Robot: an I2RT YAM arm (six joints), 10 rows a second.
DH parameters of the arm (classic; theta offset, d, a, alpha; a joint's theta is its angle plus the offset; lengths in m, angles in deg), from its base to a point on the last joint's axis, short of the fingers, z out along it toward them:
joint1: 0 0.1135 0.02 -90
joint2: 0 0 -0.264 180
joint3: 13.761 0 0.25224 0
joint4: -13.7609 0 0.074 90
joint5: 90 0 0 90
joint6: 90 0.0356 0 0
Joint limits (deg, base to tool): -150..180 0..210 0..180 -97..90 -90..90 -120..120
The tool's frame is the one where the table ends.
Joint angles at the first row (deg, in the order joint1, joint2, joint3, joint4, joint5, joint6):
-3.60 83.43 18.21 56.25 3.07 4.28
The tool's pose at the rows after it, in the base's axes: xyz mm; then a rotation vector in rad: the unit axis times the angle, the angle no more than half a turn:
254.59 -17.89 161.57 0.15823 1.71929 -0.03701
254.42 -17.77 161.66 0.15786 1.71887 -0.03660
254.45 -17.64 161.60 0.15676 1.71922 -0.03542
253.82 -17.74 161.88 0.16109 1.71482 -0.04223
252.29 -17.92 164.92 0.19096 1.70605 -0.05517
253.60 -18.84 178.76 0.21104 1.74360 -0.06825
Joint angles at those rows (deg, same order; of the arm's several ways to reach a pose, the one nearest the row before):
-3.59 83.41 18.23 56.25 3.06 4.30
-3.57 83.35 18.19 56.25 3.06 4.31
-3.55 83.36 18.19 56.25 3.00 4.31
-3.52 83.24 18.04 56.51 3.45 4.26
-3.34 82.06 17.99 55.70 5.12 5.01
-3.40 77.39 20.60 46.13 6.08 5.36

